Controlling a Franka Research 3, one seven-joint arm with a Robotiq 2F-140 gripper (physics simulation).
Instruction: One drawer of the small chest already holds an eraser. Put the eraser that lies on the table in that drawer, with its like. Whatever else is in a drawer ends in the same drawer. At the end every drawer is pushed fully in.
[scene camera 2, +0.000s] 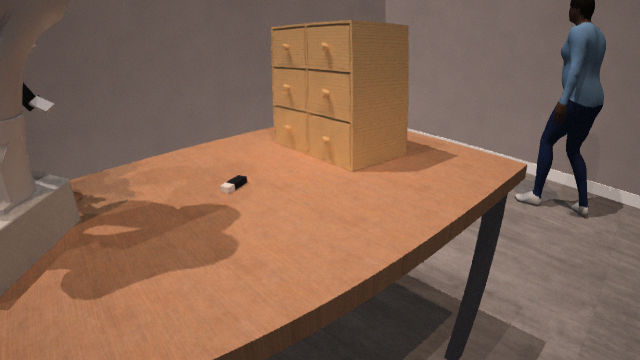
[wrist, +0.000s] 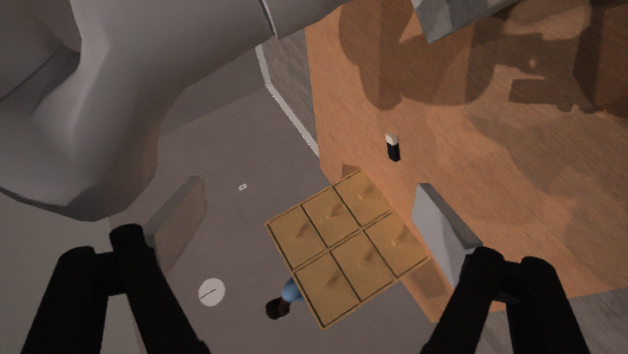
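Observation:
A small eraser (scene camera 2: 234, 184) (wrist: 393, 147), white at one end with a black sleeve, lies on the table in front of the chest. The small wooden chest (scene camera 2: 380, 95) (wrist: 327, 248) stands on the table, with six drawers in two columns and three rows, each with a small knob. All drawer fronts look flush, and the insides of the drawers are hidden. My gripper (wrist: 310, 198) is wide open and empty, with the chest seen beyond and between its fingers. In scene camera 2 one fingertip pad shows at the left edge, above the table and away from the eraser.
The wooden table (scene camera 2: 320, 250) (wrist: 525, 190) bears the chest and the eraser. The arm's pale base block (scene camera 2: 40, 225) stands at the table's left end in scene camera 2. A person (scene camera 2: 582, 70) in a blue top stands on the floor behind the table.

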